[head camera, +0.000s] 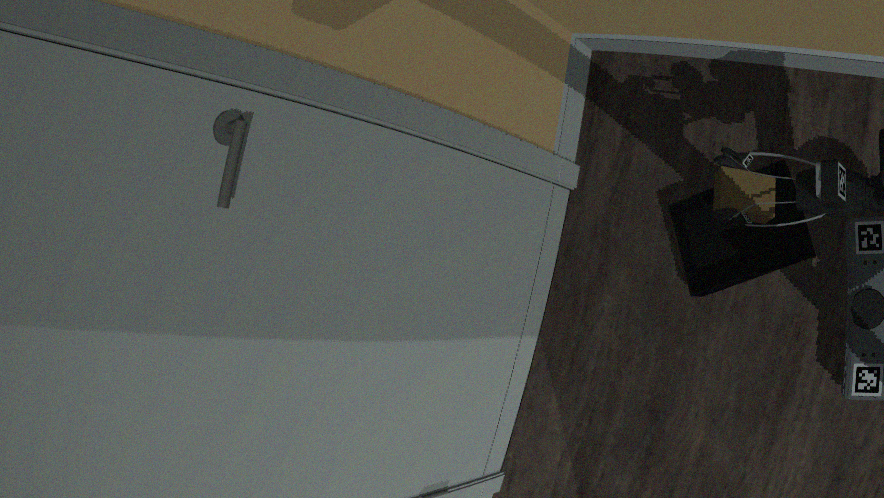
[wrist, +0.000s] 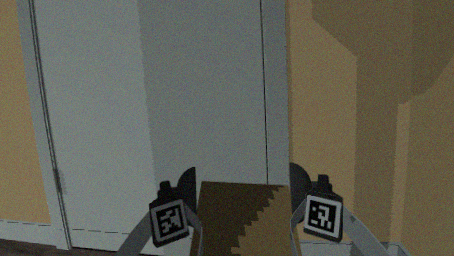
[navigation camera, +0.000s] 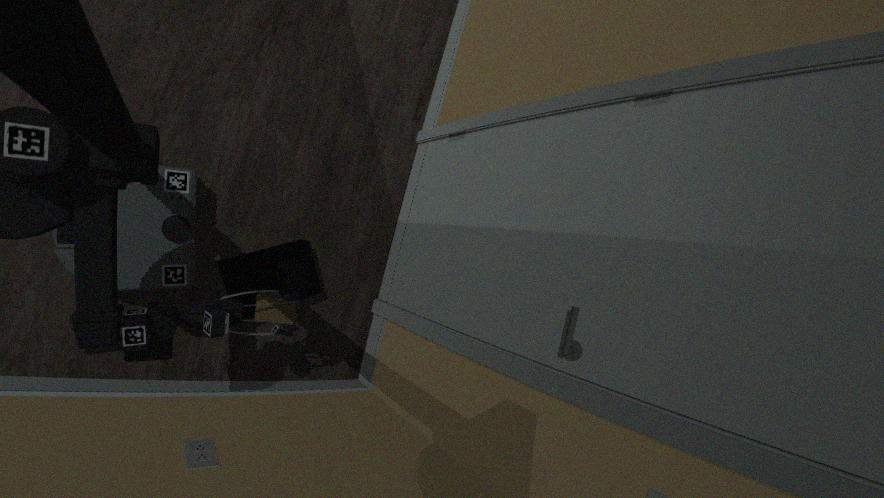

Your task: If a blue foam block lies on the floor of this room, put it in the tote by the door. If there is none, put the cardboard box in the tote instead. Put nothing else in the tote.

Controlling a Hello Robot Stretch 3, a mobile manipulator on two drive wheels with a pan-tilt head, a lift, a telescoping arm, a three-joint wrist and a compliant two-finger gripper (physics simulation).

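Frame: origin at the robot's base, x ahead, y left, z up, level; centimetres.
Where they show: gripper, fingertip midpoint: (head camera: 713, 187) (navigation camera: 300, 311); robot's base at its link origin: (head camera: 867, 308) (navigation camera: 175, 226).
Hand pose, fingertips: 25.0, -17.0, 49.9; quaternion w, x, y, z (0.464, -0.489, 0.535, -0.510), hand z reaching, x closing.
Each offset is from my fingertips to the top centre of the thing, as dx, dy, dz. "*": to the spot under its first point.
The tan cardboard box {-4.2, +0.7, +1.0} (head camera: 755, 186) (navigation camera: 267, 314) (wrist: 245, 220) is between the fingers of my gripper (head camera: 739, 190) (navigation camera: 284, 313) (wrist: 243, 184), which is shut on it. A fingertip pad shows at each side of the box in the wrist view. The black tote {+4.4, +0.2, -39.9} (head camera: 751, 259) (navigation camera: 272, 269) stands on the floor near the door (head camera: 278, 247) (navigation camera: 587, 204) (wrist: 200, 90). The held box overlaps one side of the tote in the head view and the tote's lower edge in the navigation view. Its exact height over the tote is hard to tell. A blue foam block does not show in these views.
The tan wall (head camera: 433, 92) (navigation camera: 309, 439) (wrist: 325, 125) meets the door wall in a corner beyond the gripper. My base (head camera: 866, 334) (navigation camera: 142, 235) stands close to the tote. A wall outlet {-21.8, -36.6, -4.1} (navigation camera: 201, 454) and the door handle {* +49.7, -0.6, +42.9} (head camera: 232, 162) (navigation camera: 569, 334) also show.
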